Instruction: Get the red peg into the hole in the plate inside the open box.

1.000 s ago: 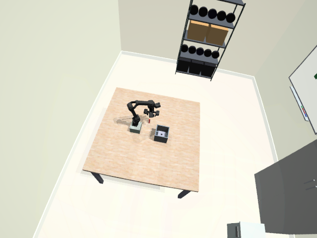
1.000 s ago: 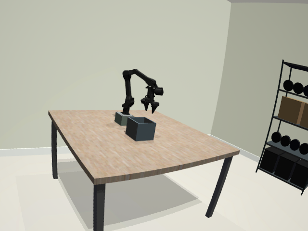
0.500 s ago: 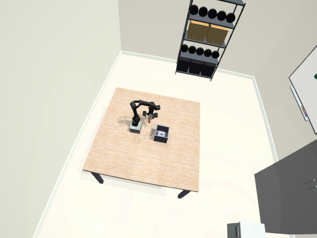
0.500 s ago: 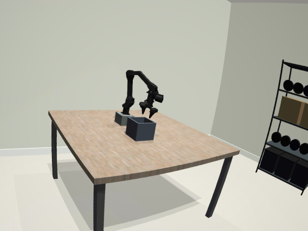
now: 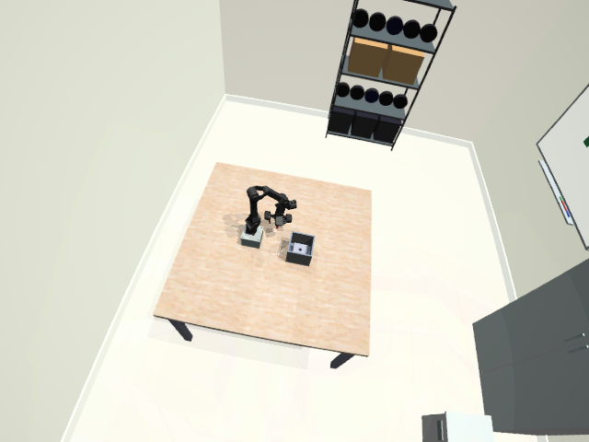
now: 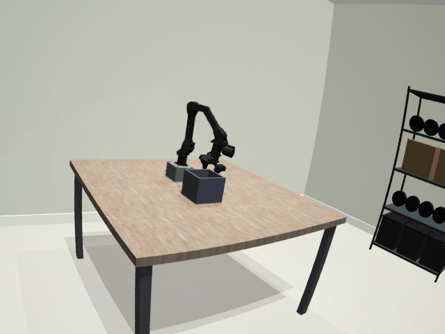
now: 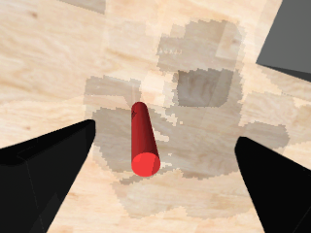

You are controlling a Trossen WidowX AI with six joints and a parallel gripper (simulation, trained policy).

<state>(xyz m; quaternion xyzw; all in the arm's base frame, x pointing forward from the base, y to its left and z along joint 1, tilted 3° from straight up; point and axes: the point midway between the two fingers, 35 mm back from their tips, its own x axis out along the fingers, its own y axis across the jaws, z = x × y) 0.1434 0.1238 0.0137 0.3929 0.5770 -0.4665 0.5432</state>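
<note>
Right now my gripper tip is 10 mm short of the red peg, 10 mm to the right of it and 20 mm above it. Round my gripper tip: pale plate (210 mm ahead, 150 mm to the right, 10 mm below).
</note>
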